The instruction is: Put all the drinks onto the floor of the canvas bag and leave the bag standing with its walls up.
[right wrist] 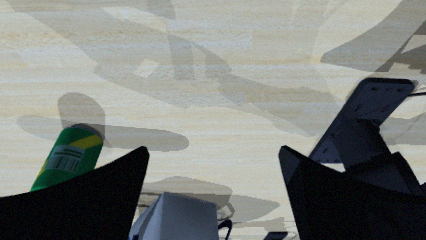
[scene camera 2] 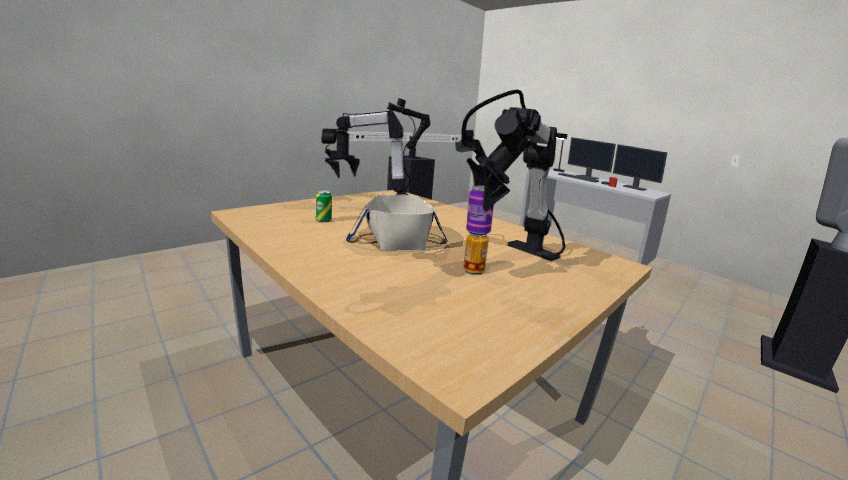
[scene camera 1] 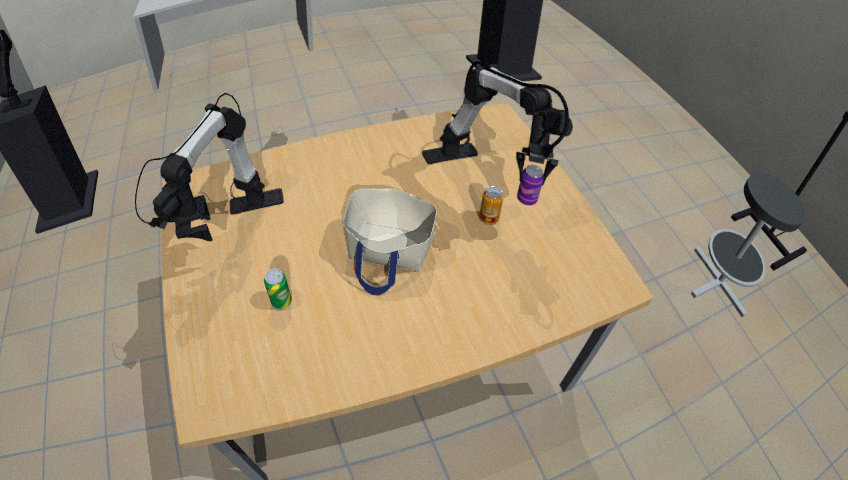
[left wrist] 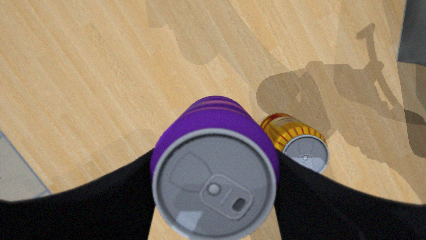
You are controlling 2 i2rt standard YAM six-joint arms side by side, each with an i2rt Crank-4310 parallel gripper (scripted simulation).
In view: the left gripper (scene camera 2: 479, 206), the right gripper (scene camera 1: 210, 230) and a canvas bag (scene camera 1: 392, 208).
The canvas bag shows as well in scene camera 2 (scene camera 2: 398, 222). The left gripper is seen too in the left wrist view (left wrist: 215, 148). The right gripper also shows in the right wrist view (right wrist: 213, 149).
